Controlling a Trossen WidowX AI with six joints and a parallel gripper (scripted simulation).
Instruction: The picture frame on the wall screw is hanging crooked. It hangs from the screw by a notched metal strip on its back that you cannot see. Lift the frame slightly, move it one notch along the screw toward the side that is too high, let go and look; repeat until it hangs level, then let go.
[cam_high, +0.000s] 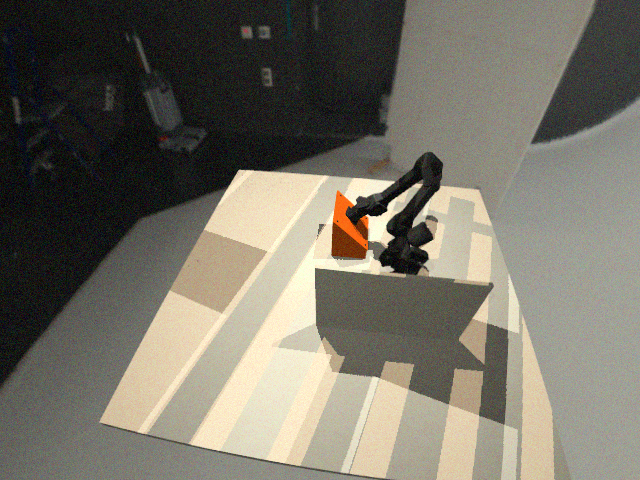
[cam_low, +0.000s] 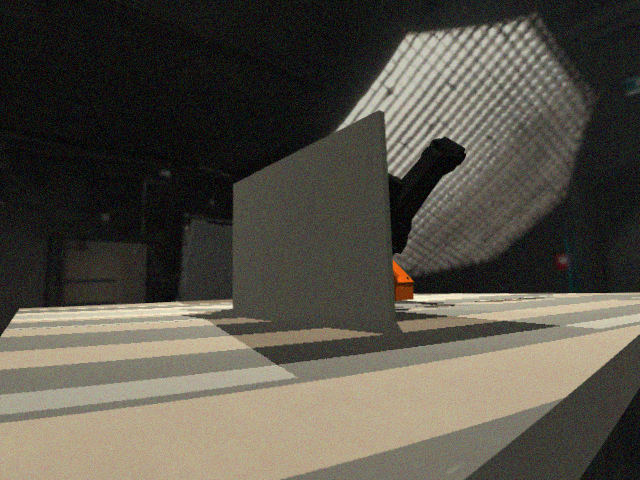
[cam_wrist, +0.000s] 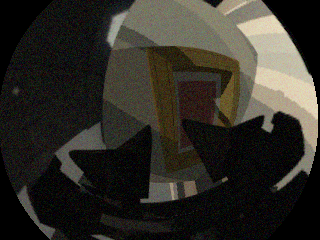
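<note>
Right now my gripper tip is 10 mm short of the picture frame, 20 mm to the left of it and 50 mm above it. From my gripper tip the other things lie so: wall panel 20 mm ahead, 20 mm to the right, 50 mm below.
</note>
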